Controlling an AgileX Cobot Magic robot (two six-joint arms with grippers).
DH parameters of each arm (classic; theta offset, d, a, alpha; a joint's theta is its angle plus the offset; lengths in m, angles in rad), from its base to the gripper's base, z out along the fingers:
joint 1: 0 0.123 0 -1.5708
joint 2: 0.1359 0 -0.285 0
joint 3: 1.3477 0 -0.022 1.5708
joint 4: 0 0.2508 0 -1.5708
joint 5: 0 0 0.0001 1.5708
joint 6: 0 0.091 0 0
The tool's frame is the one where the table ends.
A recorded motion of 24 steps. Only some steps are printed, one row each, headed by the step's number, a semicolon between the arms.
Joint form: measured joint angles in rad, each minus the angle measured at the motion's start. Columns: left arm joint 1, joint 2, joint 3, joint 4, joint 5, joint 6; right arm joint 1, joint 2, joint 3, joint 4, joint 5, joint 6.
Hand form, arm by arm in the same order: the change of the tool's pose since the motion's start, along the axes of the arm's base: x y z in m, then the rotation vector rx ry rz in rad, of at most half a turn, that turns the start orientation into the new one. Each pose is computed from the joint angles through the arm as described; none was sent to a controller.
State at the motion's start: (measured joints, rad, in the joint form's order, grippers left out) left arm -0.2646 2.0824 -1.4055 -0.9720 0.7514 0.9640; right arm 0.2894 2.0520 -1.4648 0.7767 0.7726 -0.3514
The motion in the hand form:
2: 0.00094 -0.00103 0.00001 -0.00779 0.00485 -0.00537; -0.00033 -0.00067 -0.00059 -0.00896 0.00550 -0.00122
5: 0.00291 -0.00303 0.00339 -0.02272 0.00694 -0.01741; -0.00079 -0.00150 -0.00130 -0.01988 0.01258 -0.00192
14: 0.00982 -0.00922 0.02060 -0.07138 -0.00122 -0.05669; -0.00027 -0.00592 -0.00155 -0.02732 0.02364 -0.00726
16: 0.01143 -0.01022 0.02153 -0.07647 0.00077 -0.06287; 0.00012 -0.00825 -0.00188 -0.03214 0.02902 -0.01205
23: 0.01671 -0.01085 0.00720 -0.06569 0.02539 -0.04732; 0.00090 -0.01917 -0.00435 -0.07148 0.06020 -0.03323
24: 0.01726 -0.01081 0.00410 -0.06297 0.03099 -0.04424; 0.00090 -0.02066 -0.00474 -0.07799 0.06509 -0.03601
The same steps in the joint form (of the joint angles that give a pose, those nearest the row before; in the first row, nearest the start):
2: 0.0001 0.0057 -0.0085 -0.0051 0.0108 0.0011; 0.0000 0.0000 0.0000 -0.0144 0.0025 0.0123
5: 0.0000 0.0106 -0.0287 -0.0101 0.0334 -0.0003; -0.0001 0.0000 0.0000 -0.0318 0.0066 0.0268
14: 0.0001 0.0184 -0.1042 -0.0213 0.1066 -0.0113; -0.0100 -0.0007 -0.0004 -0.0453 0.0181 0.0378
16: 0.0001 0.0248 -0.1183 -0.0208 0.1178 -0.0146; -0.0149 -0.0007 -0.0004 -0.0535 0.0220 0.0453
23: 0.0001 0.0646 -0.1324 -0.0160 0.1059 -0.0268; -0.0348 -0.0007 -0.0006 -0.1155 0.0434 0.0977
24: 0.0001 0.0714 -0.1324 -0.0152 0.1030 -0.0284; -0.0372 -0.0007 -0.0006 -0.1255 0.0468 0.1059

